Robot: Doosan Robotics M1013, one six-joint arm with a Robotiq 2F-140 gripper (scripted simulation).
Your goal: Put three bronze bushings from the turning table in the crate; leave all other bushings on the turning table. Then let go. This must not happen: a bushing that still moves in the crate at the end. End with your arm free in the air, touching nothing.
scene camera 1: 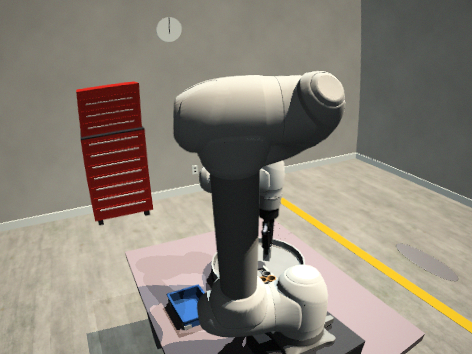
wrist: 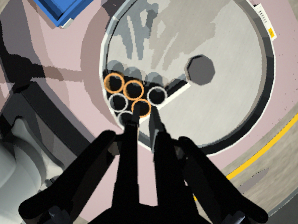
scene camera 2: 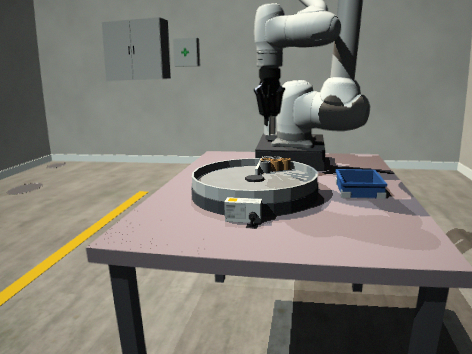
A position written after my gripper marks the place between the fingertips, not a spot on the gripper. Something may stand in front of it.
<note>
I see my gripper [scene camera 2: 269, 134].
My gripper is seen too in the wrist view [wrist: 144, 115].
</note>
